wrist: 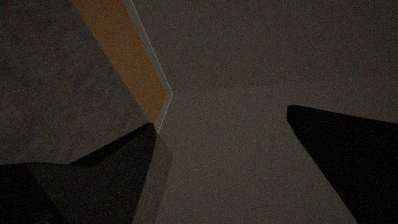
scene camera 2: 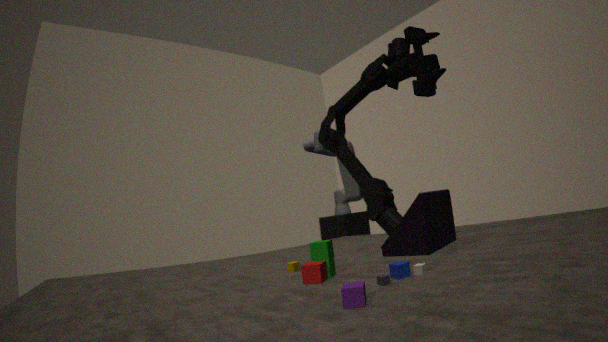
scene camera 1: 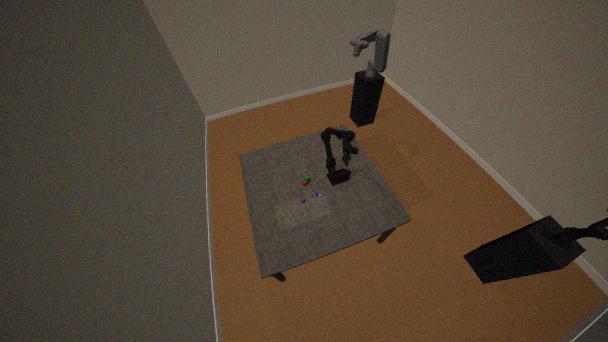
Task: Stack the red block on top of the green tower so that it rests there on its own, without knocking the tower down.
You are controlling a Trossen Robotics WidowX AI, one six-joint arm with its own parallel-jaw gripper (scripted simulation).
Labels:
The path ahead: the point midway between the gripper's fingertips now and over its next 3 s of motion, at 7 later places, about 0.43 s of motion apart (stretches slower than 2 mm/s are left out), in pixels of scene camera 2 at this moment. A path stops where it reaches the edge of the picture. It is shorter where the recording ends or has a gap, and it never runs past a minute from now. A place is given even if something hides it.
My gripper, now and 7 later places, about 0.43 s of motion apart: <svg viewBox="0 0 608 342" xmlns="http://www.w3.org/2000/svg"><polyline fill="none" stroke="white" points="441,50 415,61 375,100 334,160 312,215 309,235 311,255 312,266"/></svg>

